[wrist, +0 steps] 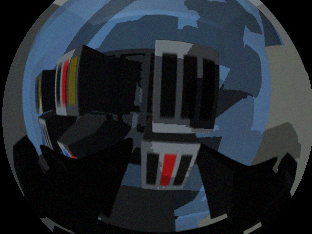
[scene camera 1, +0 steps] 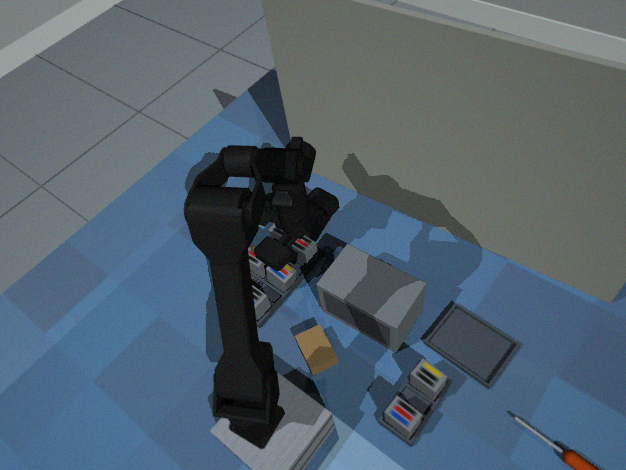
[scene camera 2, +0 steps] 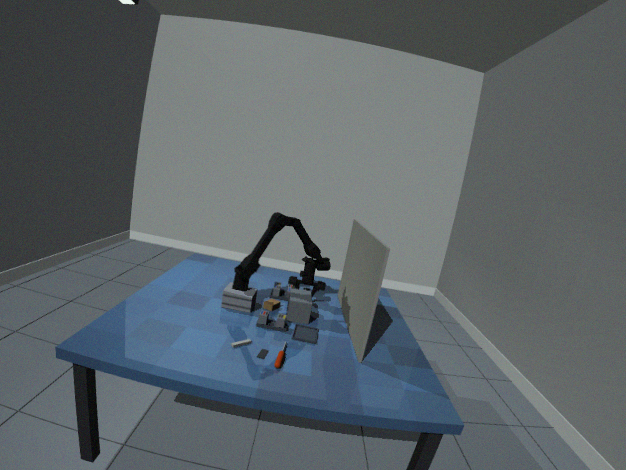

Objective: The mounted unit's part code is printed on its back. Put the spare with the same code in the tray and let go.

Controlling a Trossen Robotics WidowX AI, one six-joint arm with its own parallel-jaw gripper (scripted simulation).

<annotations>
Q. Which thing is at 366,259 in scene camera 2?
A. A tall grey panel.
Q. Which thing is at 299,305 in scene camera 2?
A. A grey mounted unit.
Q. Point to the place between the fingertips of my gripper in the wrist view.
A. At 165,145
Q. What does my gripper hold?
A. Nothing.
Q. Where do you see a grey mounted unit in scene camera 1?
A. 378,300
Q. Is my gripper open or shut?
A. Open.
</annotations>
